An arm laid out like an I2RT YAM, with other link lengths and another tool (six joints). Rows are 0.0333 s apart.
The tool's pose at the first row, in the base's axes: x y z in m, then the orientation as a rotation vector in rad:
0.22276, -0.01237, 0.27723, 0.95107, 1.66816, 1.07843
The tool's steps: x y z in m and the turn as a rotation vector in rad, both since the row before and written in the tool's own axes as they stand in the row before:
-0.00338, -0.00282, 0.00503, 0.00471, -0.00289, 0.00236
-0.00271, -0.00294, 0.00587, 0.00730, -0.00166, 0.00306
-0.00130, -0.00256, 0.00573, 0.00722, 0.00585, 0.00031
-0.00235, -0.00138, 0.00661, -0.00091, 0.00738, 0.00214
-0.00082, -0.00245, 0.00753, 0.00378, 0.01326, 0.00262
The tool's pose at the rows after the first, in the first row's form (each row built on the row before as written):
0.22817, -0.01516, 0.27446, 0.95742, 1.66829, 1.07466
0.23414, -0.01720, 0.27119, 0.96559, 1.67095, 1.07021
0.23959, -0.01788, 0.26789, 0.96824, 1.68052, 1.06883
0.24633, -0.01892, 0.26573, 0.96680, 1.68519, 1.07570
0.25332, -0.01862, 0.26193, 0.96648, 1.69769, 1.08319

